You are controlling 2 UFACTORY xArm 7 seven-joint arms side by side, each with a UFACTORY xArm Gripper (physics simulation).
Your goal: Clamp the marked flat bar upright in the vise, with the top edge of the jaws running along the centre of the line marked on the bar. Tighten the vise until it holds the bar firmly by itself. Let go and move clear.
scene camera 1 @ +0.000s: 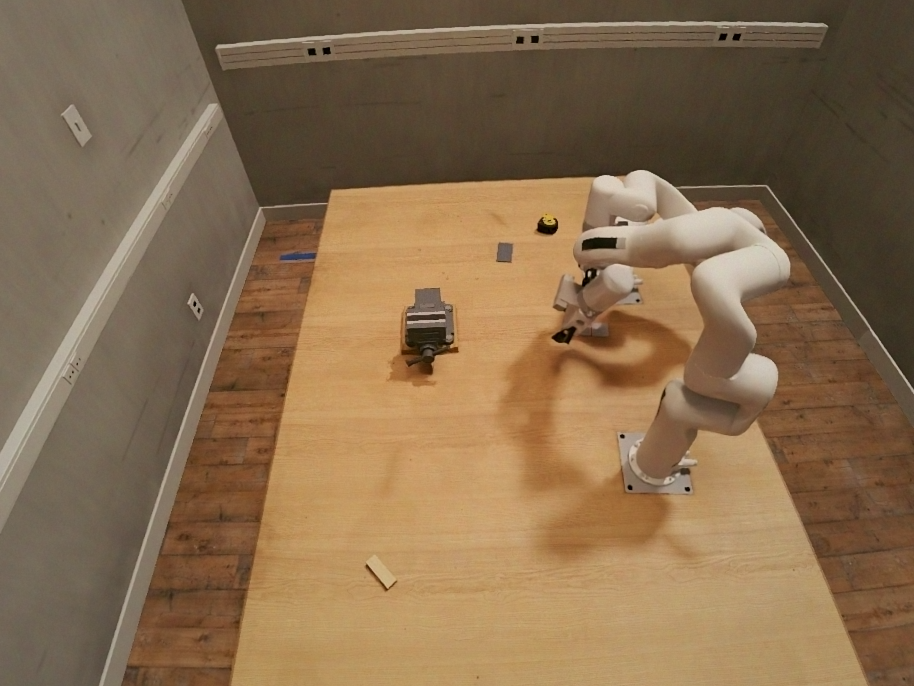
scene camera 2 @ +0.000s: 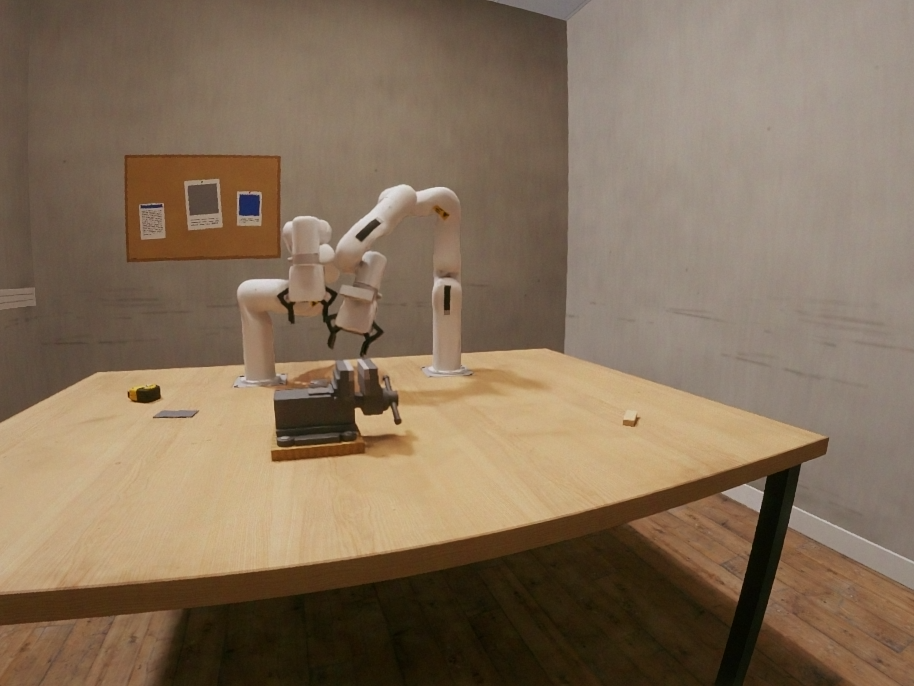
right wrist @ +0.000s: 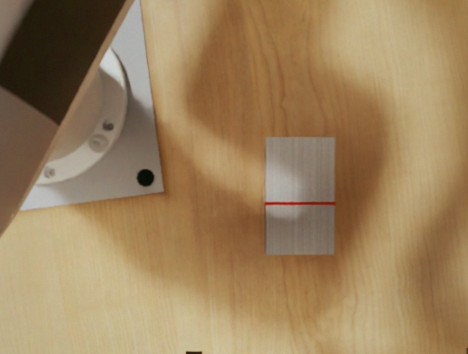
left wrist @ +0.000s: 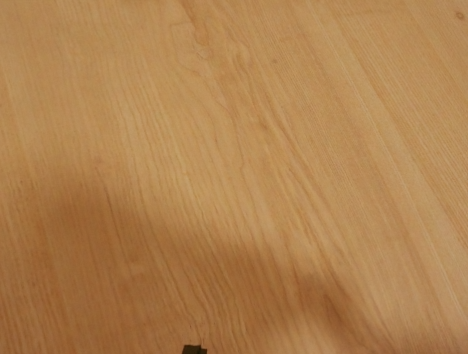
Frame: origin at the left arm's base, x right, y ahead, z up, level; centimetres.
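Seen in the pictures: left gripper, between the fingertips: [scene camera 1: 560,325] [scene camera 2: 345,352]; right gripper, between the fingertips: [scene camera 1: 585,278] [scene camera 2: 308,323]; left arm's base, origin of its link: [scene camera 1: 653,462] [scene camera 2: 446,371]; right arm's base, origin of its link: [scene camera 2: 260,380].
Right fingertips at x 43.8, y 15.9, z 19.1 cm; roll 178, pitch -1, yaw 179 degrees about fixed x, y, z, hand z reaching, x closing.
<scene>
Pixels of each thing's top centre, then the offset from my right fingertips to it.
- flat bar, centre of its top: [right wrist: 300,196] [scene camera 1: 593,328] [scene camera 2: 318,382] dx -1.7, dy -5.2, dz -18.6 cm
- dark flat plate, centre of its top: [scene camera 2: 176,413] [scene camera 1: 504,252] dx +32.1, dy +21.0, dz -18.7 cm
- tape measure, centre of its top: [scene camera 2: 145,385] [scene camera 1: 549,219] dx +46.0, dy +5.4, dz -15.1 cm
- small wooden block, centre of its top: [scene camera 1: 380,570] [scene camera 2: 630,414] dx -72.7, dy +46.6, dz -17.5 cm
The flat bar [scene camera 1: 599,331] [right wrist: 300,170], grey with a red line across it, lies flat on the table near the right arm's base; it does not show in scene camera 2. The vise [scene camera 1: 428,335] [scene camera 2: 317,413] stands on a wooden block, its jaws apart with an empty gap and its handle [scene camera 1: 424,361] [scene camera 2: 396,406] on the screw end. My left gripper [scene camera 1: 564,335] [scene camera 2: 348,347] is open and empty, tilted above the table close to the bar. My right gripper [scene camera 2: 308,317] is open and empty above the table, bar ahead of its fingertips; the left arm mostly hides it in scene camera 1.
The left arm reaches across beside the right arm, and the two grippers are close together. A dark flat plate [scene camera 1: 504,252] [scene camera 2: 176,414] and a tape measure [scene camera 1: 547,223] [scene camera 2: 143,392] lie beyond the vise. A small wooden block [scene camera 1: 380,572] [scene camera 2: 629,418] lies far off on the table.
</scene>
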